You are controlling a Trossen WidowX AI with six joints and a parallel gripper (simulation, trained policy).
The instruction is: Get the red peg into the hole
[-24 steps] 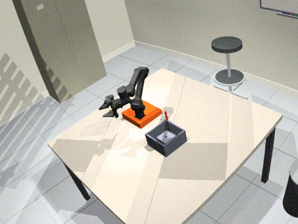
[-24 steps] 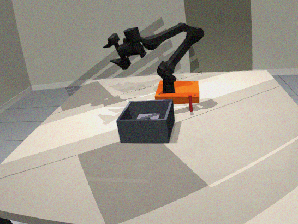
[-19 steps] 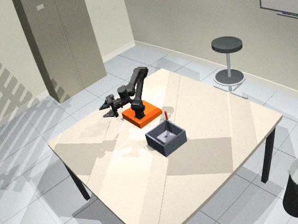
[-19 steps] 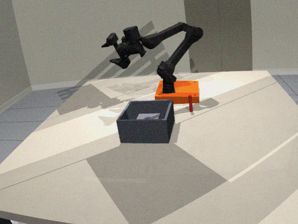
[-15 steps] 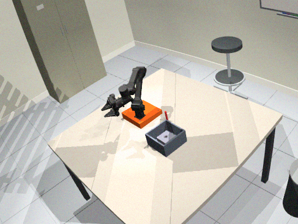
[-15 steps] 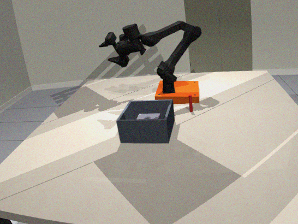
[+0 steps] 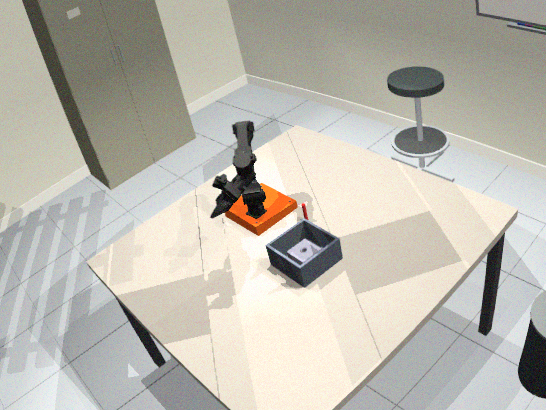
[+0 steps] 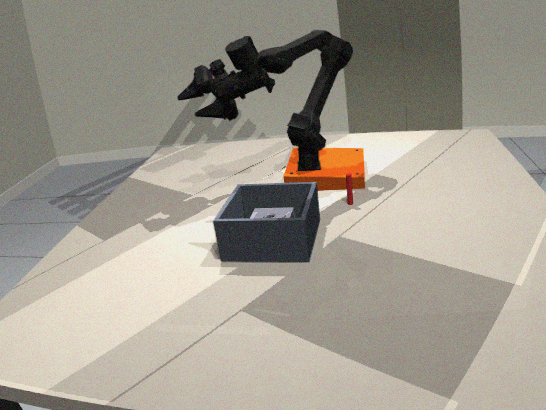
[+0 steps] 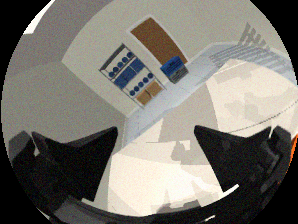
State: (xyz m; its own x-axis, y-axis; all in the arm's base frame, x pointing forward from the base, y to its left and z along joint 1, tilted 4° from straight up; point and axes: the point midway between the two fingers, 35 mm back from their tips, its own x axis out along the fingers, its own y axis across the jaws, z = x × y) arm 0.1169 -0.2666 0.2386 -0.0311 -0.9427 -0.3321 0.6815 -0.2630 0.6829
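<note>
Now: the red peg 380 mm to the left of my gripper tip, 240 mm below it and 50 mm ahead of it. Round my gripper tip: light grey plate (240 mm below, 200 mm ahead, 190 mm to the left); dark box (260 mm below, 200 mm ahead, 190 mm to the left).
</note>
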